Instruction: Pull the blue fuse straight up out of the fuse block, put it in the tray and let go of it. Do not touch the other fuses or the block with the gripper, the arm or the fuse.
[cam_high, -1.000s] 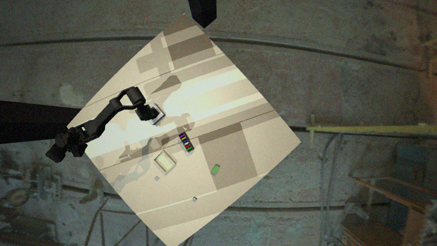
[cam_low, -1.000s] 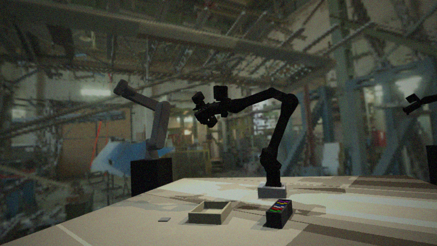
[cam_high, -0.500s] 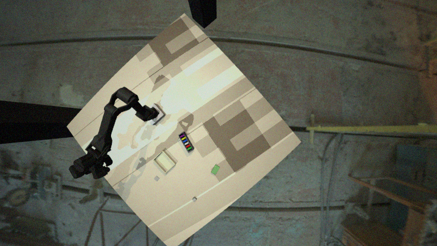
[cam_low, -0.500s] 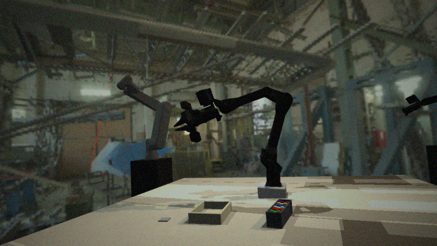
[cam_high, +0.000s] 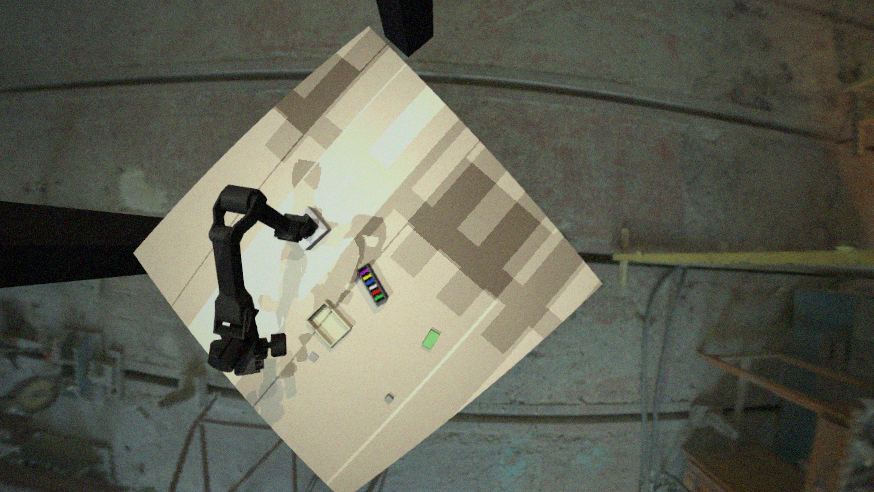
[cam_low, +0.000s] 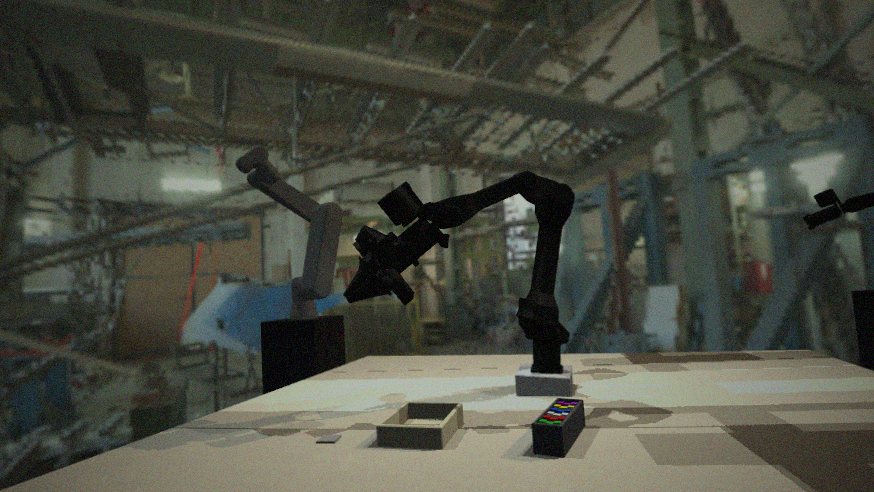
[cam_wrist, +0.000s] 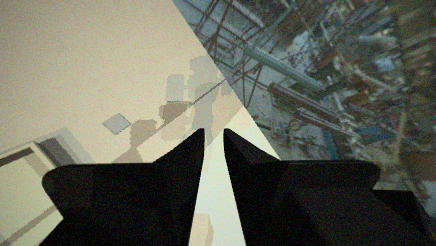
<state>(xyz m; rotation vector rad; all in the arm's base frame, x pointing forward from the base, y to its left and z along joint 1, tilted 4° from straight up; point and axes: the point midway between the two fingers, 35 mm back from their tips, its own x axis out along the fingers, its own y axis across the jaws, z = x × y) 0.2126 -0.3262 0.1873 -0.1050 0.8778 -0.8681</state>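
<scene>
Right now my gripper tip is 37 cm to the right of the blue fuse, 19 cm above it and 6 cm short of it. The rest, counted from my gripper tip: grey cube (40 cm ahead, 21 cm below, 11 cm to the left); then grey tray (21 cm below, 15 cm to the left, 6 cm ahead).
</scene>
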